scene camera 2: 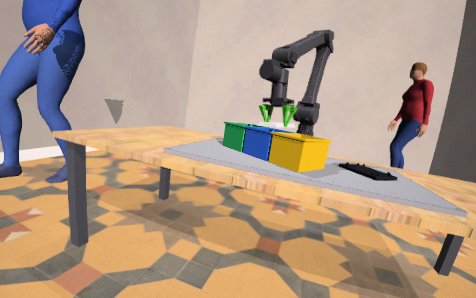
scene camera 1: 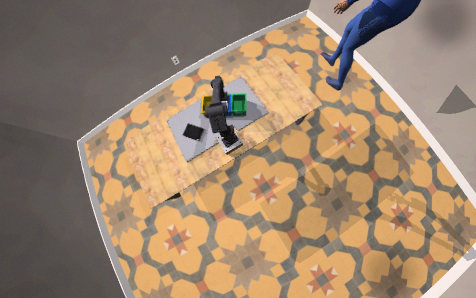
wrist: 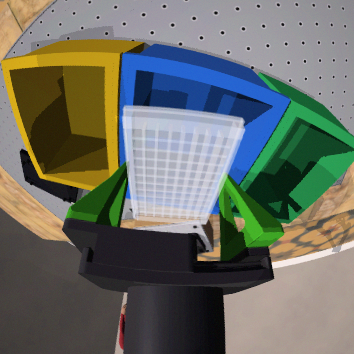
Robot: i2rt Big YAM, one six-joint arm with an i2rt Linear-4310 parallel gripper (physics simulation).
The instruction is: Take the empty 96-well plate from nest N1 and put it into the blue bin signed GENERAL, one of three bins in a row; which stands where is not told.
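Frame: origin at the arm's base, x back, y left, z down, level; centimetres.
Where they show: gripper, fingertip midpoint: (scene camera 2: 275,126) (scene camera 1: 222,102) (wrist: 176,170); arm's base, link origin: (scene camera 1: 230,139).
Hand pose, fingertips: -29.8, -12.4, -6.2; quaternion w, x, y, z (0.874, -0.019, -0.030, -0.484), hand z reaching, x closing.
Things, the pixels of their top centre, and the offset from my fingertips, as dx, dy, dz. Level surfaces: height alone.
- clear 96-well plate, top centre: (wrist: 174,190) (scene camera 2: 277,121) +0.5, +0.2, -1.9
- blue bin, top centre: (wrist: 185,158) (scene camera 2: 272,129) (scene camera 1: 223,102) +0.2, -0.8, +1.5
- black nest plate, top centre: (wrist: 45,183) (scene camera 2: 367,167) (scene camera 1: 192,131) +2.5, +35.7, +9.3
- grey perforated mat, surface height: dz +11.5
- wooden table, surface height: dz +12.8
The clear 96-well plate (wrist: 180,165) (scene camera 2: 277,124) is between the green fingers of my gripper (wrist: 176,170) (scene camera 2: 277,118), which is shut on it. The plate is roughly level, over the blue bin (wrist: 200,62) (scene camera 2: 257,144), close above the rim height. The blue bin is the middle one of three; its sign cannot be read here. In scene camera 1 the arm covers most of the blue bin and the plate. The black nest plate (scene camera 1: 193,132) (scene camera 2: 367,171) lies on the grey mat; its label cannot be read.
The yellow bin (scene camera 1: 205,106) (scene camera 2: 300,154) (wrist: 112,120) and the green bin (scene camera 1: 239,104) (scene camera 2: 234,136) (wrist: 272,130) stand against the blue bin's two sides. All three stand on a grey perforated mat (scene camera 1: 175,122) (wrist: 225,25) on a wooden table (scene camera 1: 295,95). Two people stand beyond the table.
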